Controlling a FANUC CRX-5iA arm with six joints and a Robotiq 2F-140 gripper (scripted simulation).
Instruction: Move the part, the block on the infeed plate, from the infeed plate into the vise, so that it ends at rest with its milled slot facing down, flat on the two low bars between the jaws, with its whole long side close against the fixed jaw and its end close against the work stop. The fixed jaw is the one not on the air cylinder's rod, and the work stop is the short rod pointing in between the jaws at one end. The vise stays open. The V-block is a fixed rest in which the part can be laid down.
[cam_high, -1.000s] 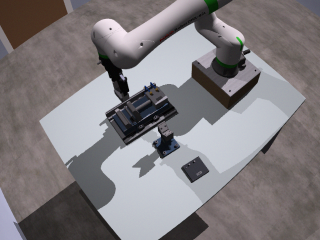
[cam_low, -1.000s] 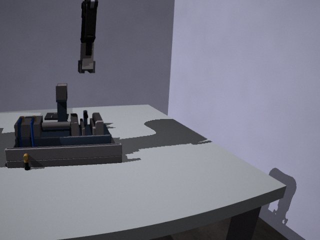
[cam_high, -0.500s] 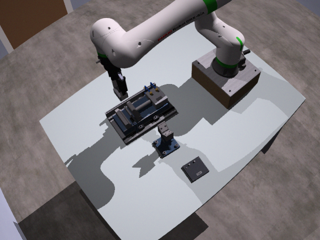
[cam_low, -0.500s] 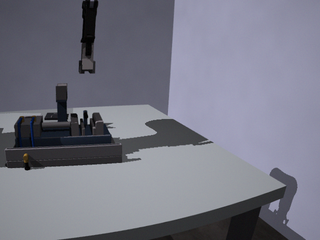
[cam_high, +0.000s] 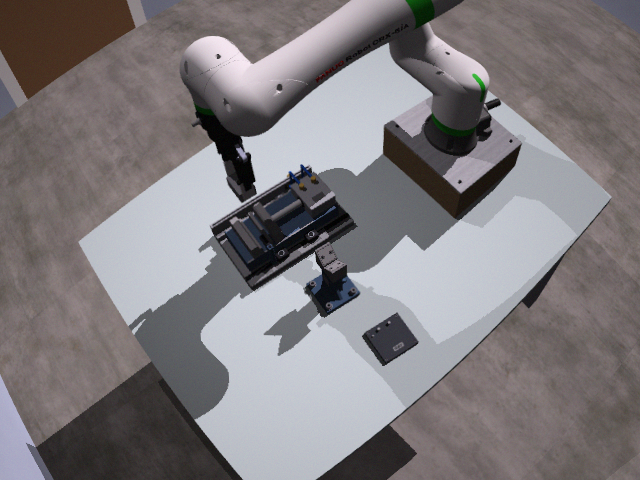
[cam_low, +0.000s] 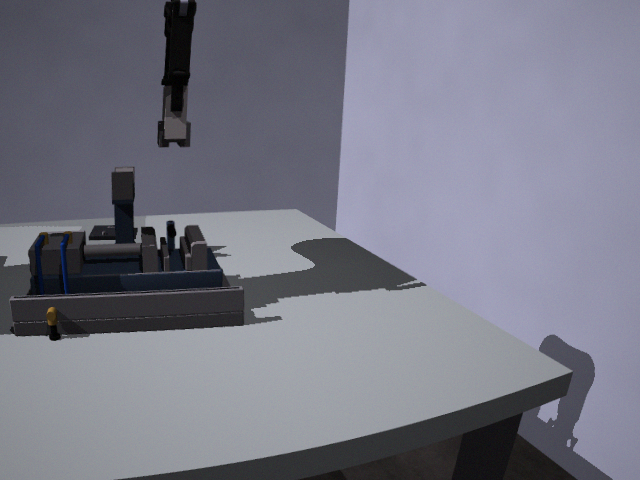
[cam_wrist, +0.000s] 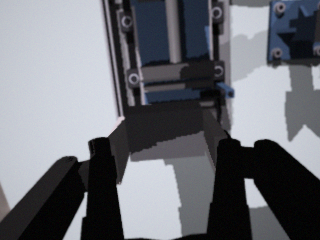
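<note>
Now: hand 3 cm above the part. Also, from my hand: moving jaw 18 cm below, 3 cm behind, 2 cm to the left; then fixed jaw 18 cm below, 3 cm ahead, 2 cm to the left; then black work stop 17 cm below, 7 cm to the left.
</note>
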